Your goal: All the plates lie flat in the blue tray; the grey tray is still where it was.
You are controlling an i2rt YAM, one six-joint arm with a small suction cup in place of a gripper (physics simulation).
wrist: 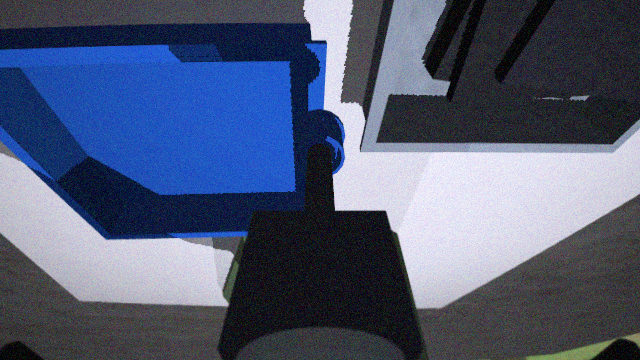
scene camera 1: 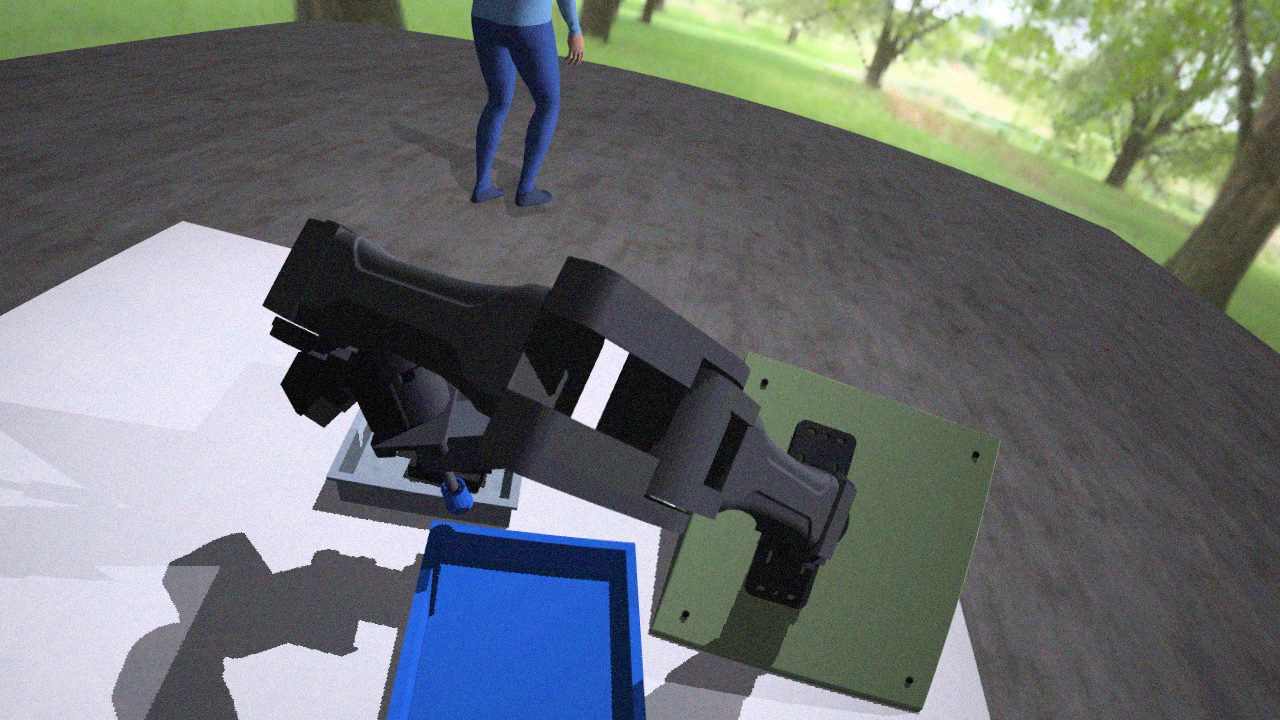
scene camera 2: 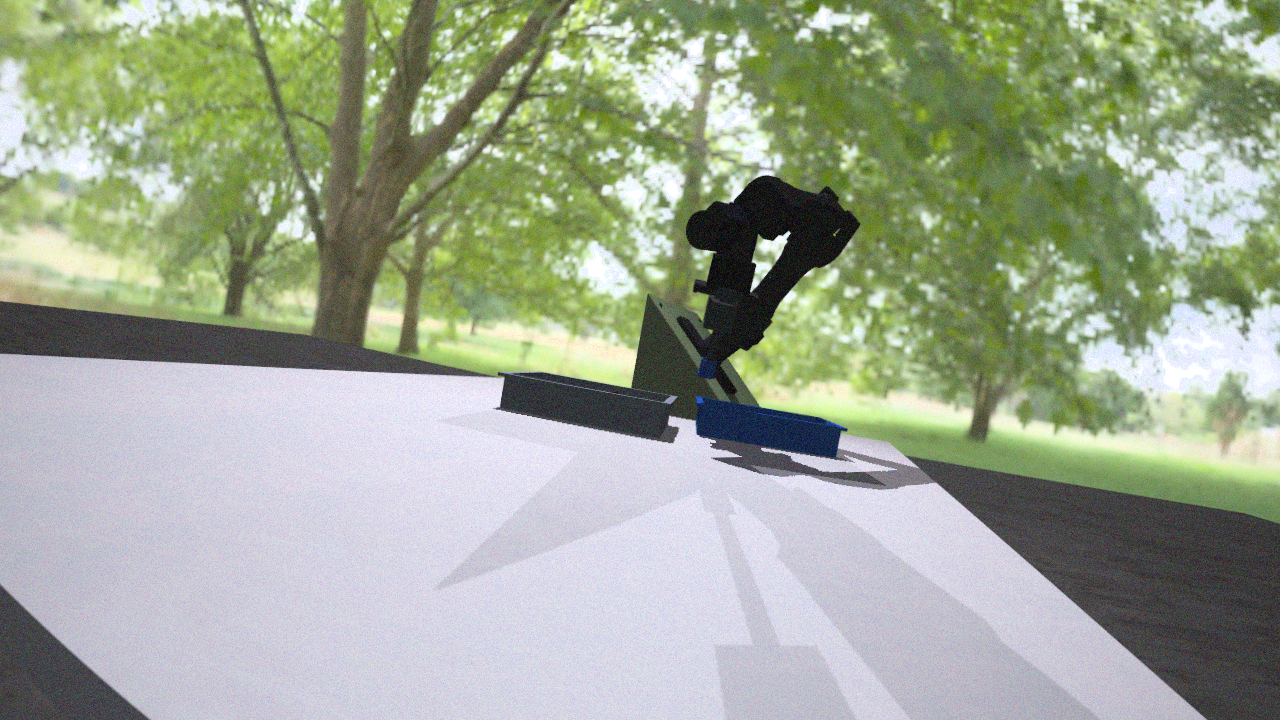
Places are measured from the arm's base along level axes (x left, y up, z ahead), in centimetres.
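Pixels of known places: hand, its tool point: [wrist: 319,133] [scene camera 1: 459,503] [scene camera 2: 705,375]; arm's base, origin of its link: [scene camera 2: 705,356].
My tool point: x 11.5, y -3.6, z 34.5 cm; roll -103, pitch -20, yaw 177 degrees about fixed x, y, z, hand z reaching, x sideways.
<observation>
Ahead of a thing's pixels: the offset from my tool point to its top centre. "spot": to the spot under its first point. Level surfaces: height alone.
My suction cup [scene camera 1: 457,495] [scene camera 2: 707,368] [wrist: 325,142] is blue and carries nothing. It hangs above the trays, and in the wrist view it overlaps the blue tray's right rim. The blue tray @[dy -4.3, dx +8.5, dz -11.4 cm] [scene camera 1: 519,644] [scene camera 2: 769,429] [wrist: 175,125] shows no plate on the visible part of its floor. The grey tray @[dy -4.3, dx -13.9, dz +10.0 cm] [scene camera 1: 420,503] [scene camera 2: 581,407] [wrist: 490,148] stands beside it with a narrow gap between. Inside it, in the wrist view, one dark slanted edge @[spot: dy -6.1, dx -9.4, dz +5.3 cm] [wrist: 467,50] and another dark slanted edge [wrist: 523,40] look like plates; how many and how they rest is unclear in the shadow. My arm partly hides the grey tray in scene camera 1.
A green sloped mounting board [scene camera 1: 895,555] [scene camera 2: 660,358] carries the arm base beside the trays. Both trays stand on a white table top @[dy -9.3 cm] [scene camera 1: 295,608] [scene camera 2: 313,501]. A person [scene camera 1: 514,98] in blue stands on the dark ground beyond the table. Arm shadows cross the table.
</observation>
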